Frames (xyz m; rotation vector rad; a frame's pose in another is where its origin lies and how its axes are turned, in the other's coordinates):
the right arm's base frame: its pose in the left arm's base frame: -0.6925 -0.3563 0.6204 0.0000 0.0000 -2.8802
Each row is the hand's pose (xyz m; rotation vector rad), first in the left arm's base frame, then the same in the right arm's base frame.
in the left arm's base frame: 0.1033 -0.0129 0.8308 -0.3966 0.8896 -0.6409
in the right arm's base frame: -0.8575 -0.1261 0.2104 -1.1107 -0.3298 1.9860
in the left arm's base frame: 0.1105 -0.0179 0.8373 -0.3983 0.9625 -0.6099
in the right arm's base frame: -0.8632 -0.1194 0.2169 -1.2015 -0.3218 1.9782
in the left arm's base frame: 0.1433 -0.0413 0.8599 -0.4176 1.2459 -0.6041
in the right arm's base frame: -0.8888 -0.0883 0.2395 -1.5127 -0.2952 1.8133
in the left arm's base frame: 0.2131 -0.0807 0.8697 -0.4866 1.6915 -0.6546
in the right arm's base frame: -0.9461 -0.0322 0.2493 -1.9318 -0.2908 1.4179
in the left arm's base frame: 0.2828 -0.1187 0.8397 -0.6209 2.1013 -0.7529
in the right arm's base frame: -1.0036 0.0225 0.2193 -2.2196 -0.3505 0.9299
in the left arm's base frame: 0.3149 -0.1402 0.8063 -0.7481 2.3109 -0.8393
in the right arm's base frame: -1.0290 0.0516 0.1859 -2.3128 -0.4266 0.6192
